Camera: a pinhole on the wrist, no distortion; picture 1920 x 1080 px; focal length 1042.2 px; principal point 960.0 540.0 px. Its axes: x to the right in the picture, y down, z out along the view. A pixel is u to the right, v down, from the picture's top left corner.
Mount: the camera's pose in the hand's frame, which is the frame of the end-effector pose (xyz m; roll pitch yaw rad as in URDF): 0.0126 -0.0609 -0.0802 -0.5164 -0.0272 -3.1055
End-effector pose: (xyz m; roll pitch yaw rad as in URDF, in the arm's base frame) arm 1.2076 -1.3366 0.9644 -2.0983 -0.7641 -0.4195
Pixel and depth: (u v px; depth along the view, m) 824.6 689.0 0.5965
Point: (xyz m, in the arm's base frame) 1.4031 -0.8160 1.1674
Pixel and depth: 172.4 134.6 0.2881
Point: 1.4798 -1.1964 1.1115
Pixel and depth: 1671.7 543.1 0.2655
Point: 1.1399 -1.0500 0.9231
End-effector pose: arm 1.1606 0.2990 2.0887 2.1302 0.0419 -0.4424
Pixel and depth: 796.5 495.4 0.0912
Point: 1.2079 0.3359 2.0008
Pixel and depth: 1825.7 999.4 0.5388
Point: 0.7910 0.5309 1.4908
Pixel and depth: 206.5 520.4 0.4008
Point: 1.3942 0.0824 1.7310
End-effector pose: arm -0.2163 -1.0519 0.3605 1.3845 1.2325 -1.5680
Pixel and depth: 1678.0 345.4 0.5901
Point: -0.7568 -0.7666 0.6529
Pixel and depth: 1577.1 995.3 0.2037
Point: -0.3173 -0.8043 0.3770
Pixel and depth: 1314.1 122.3 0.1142
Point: -0.2731 -0.9791 0.3584
